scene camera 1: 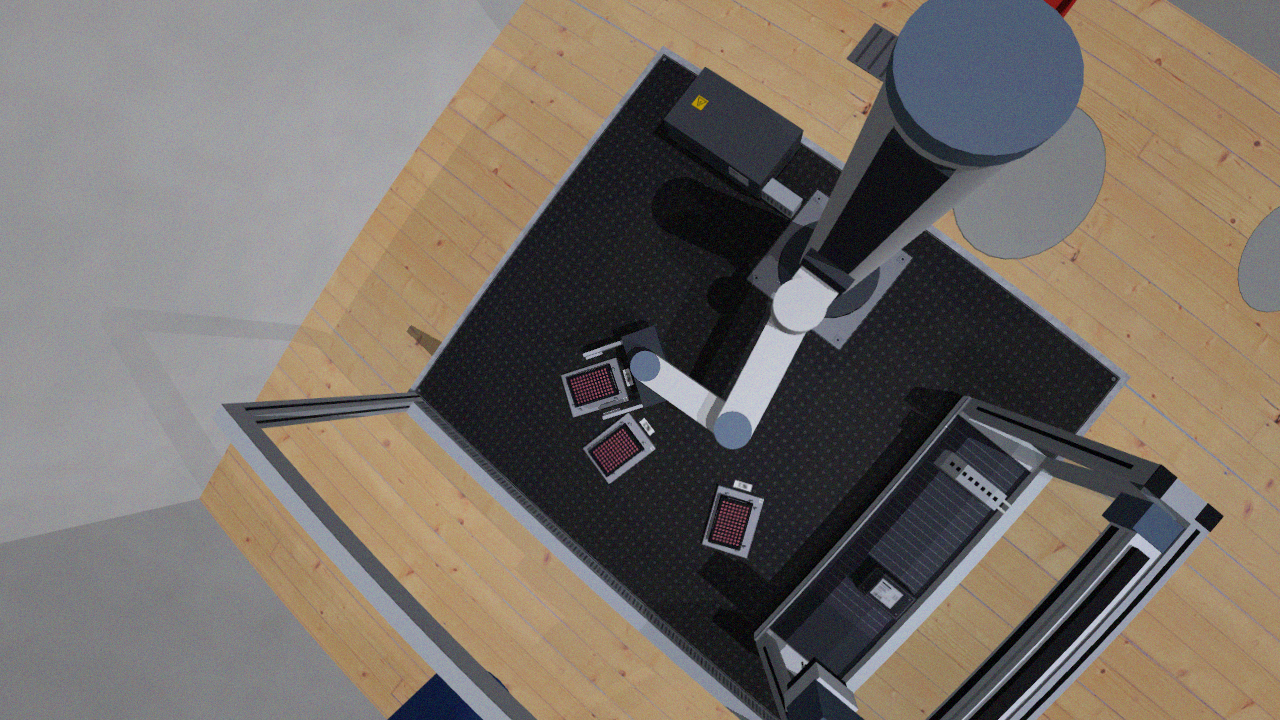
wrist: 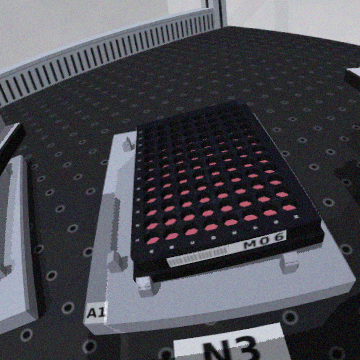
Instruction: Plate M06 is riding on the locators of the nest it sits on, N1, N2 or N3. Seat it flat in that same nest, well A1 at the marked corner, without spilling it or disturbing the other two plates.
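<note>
Plate M06 (scene camera 1: 592, 384) (wrist: 212, 187), black with pink wells, sits on grey nest N3 (scene camera 1: 597, 409) (wrist: 225, 297). In the wrist view, two front locators and two left locators show beside it; its right edge hides any there. A gap shows between the far left locator and the plate. Which locator bears it, I cannot tell. The A1 mark is at the near left nest corner. My gripper (scene camera 1: 595, 385) is open and empty, its fingers apart on either side of plate M06; in the wrist view they show at the left and right edges. Its height is unclear.
A second plate (scene camera 1: 615, 449) sits on a nest close beside N3, near one finger. A third plate (scene camera 1: 732, 522) sits on a nest farther off. A dark box (scene camera 1: 733, 129) stands at the back, and a framed unit (scene camera 1: 904, 546) stands at the right.
</note>
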